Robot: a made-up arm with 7 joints. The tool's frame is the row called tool.
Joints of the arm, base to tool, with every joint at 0 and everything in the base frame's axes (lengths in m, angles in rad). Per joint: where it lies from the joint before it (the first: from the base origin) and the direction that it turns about. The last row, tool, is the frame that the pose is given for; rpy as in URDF.
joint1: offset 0 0 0.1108 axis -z
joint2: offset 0 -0.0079 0.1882 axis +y
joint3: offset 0 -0.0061 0.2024 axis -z
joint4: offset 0 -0.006 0.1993 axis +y
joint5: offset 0 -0.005 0.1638 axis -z
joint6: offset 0 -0.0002 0.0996 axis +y
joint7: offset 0 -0.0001 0.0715 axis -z
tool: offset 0 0 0 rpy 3.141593 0 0
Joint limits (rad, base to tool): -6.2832..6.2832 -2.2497..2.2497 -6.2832..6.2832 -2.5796..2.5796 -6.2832..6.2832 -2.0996..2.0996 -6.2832..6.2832
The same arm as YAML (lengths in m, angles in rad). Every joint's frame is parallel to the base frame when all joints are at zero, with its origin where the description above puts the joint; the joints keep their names.
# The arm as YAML. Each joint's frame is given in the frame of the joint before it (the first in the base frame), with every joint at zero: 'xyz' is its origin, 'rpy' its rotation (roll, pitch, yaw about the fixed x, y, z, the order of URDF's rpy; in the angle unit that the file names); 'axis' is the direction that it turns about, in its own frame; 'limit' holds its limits. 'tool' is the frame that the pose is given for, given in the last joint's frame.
units:
  length: m
  angle: rad
joints:
  - name: joint1
    type: revolute
    origin:
      xyz: [0.0, 0.0, 0.1108]
      rpy: [0.0, 0.0, 0.0]
    axis: [0.0, 0.0, -1.0]
    limit:
      lower: -6.2832
      upper: 6.2832
  - name: joint2
    type: revolute
    origin:
      xyz: [0.0, -0.0079, 0.1882]
      rpy: [0.0, 0.0, 0.0]
    axis: [0.0, 1.0, 0.0]
    limit:
      lower: -2.2497
      upper: 2.2497
  - name: joint3
    type: revolute
    origin:
      xyz: [0.0, -0.0061, 0.2024]
      rpy: [0.0, 0.0, 0.0]
    axis: [0.0, 0.0, -1.0]
    limit:
      lower: -6.2832
      upper: 6.2832
  - name: joint4
    type: revolute
    origin:
      xyz: [0.0, -0.006, 0.1993]
      rpy: [0.0, 0.0, 0.0]
    axis: [0.0, 1.0, 0.0]
    limit:
      lower: -2.5796
      upper: 2.5796
  - name: joint5
    type: revolute
    origin:
      xyz: [0.0, -0.005, 0.1638]
      rpy: [0.0, 0.0, 0.0]
    axis: [0.0, 0.0, -1.0]
    limit:
      lower: -6.2832
      upper: 6.2832
  - name: joint6
    type: revolute
    origin:
      xyz: [0.0, -0.0002, 0.0996]
      rpy: [0.0, 0.0, 0.0]
    axis: [0.0, 1.0, 0.0]
    limit:
      lower: -2.0996
      upper: 2.0996
  - name: joint7
    type: revolute
    origin:
      xyz: [0.0, -0.0001, 0.0715]
      rpy: [0.0, 0.0, 0.0]
    axis: [0.0, 0.0, -1.0]
    limit:
      lower: -6.2832
      upper: 6.2832
tool:
  origin:
    xyz: [0.0, 0.0, 0.0]
    rpy: [-3.1416, 0.0, 0.0]

